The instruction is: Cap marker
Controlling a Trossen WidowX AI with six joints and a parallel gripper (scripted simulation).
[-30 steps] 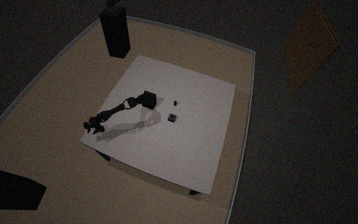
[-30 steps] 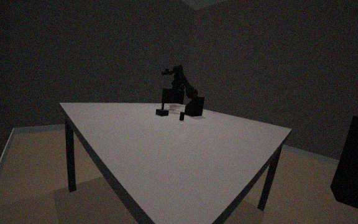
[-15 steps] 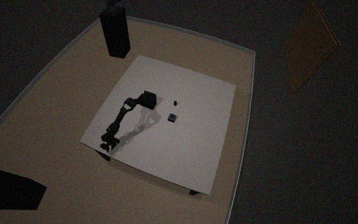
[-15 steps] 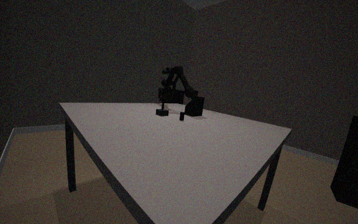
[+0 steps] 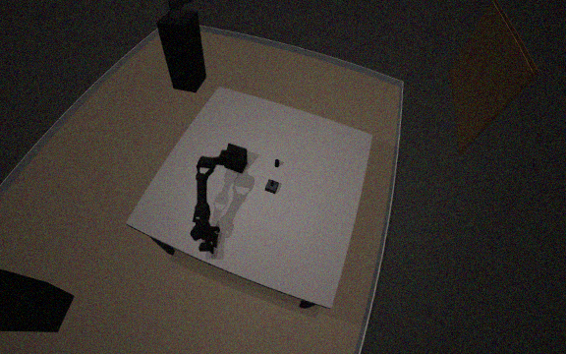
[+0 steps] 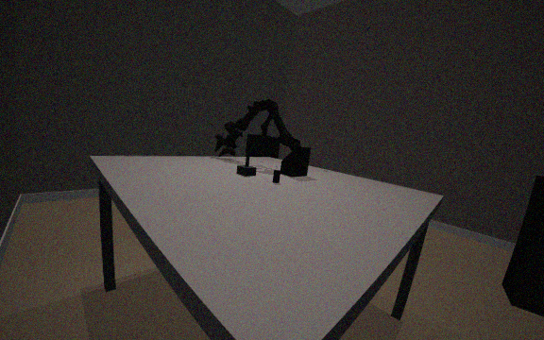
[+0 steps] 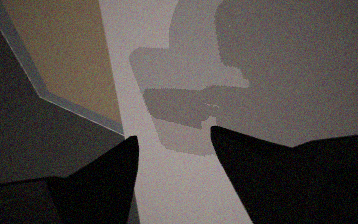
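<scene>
The marker cap is 190 mm ahead of my gripper tip and 660 mm to the left of it. The rest, counted from my gripper tip: holder block: 200 mm ahead, 490 mm to the left, 10 mm below.
</scene>
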